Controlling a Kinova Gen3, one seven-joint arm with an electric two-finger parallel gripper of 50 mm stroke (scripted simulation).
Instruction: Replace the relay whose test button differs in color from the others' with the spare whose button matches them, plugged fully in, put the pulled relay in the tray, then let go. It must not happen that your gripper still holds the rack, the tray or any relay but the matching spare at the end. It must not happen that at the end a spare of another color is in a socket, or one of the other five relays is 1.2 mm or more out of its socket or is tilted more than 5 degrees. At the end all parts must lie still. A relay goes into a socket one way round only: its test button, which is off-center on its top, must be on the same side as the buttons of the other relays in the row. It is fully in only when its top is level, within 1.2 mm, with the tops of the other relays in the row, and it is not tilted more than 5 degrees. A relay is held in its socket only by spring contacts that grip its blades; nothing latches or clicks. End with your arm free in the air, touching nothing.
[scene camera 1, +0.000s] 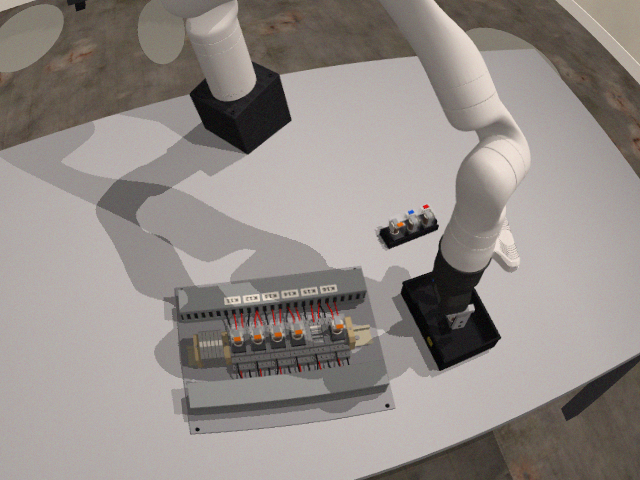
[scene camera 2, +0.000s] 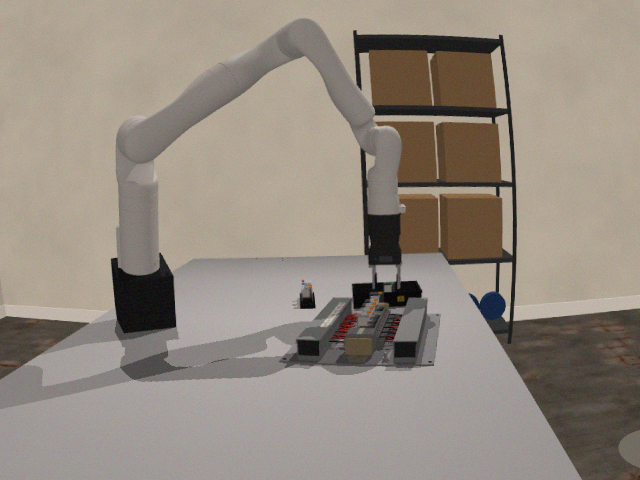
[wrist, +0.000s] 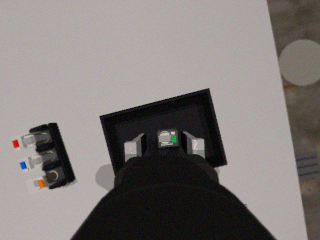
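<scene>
My gripper (scene camera 1: 453, 311), in scene camera 2 (scene camera 2: 386, 288) and the wrist view (wrist: 163, 140) too. Black tray (scene camera 1: 477, 335), likewise in scene camera 2 (scene camera 2: 398, 298) and the wrist view (wrist: 194, 113). Spare holder (wrist: 58, 143).
</scene>
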